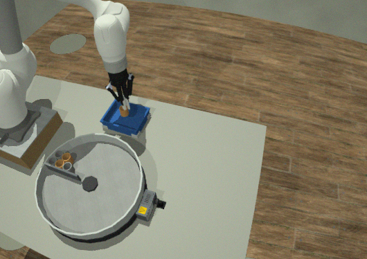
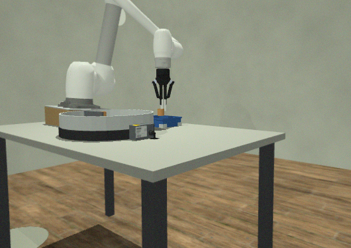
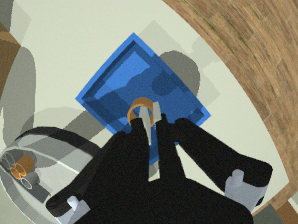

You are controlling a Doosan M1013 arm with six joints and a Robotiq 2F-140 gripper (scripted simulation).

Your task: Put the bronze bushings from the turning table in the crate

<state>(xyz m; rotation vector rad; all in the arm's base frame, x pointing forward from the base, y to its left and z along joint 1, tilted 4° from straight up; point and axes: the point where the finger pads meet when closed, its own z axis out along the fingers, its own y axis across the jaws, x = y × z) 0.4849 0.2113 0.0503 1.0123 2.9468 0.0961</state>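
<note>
The crate lies 9 cm below my hand, 1 cm to the right of it and 1 cm behind it. From my hand the other things lie so: turning table: 37 cm to the right, 6 cm below, 2 cm behind.
</note>
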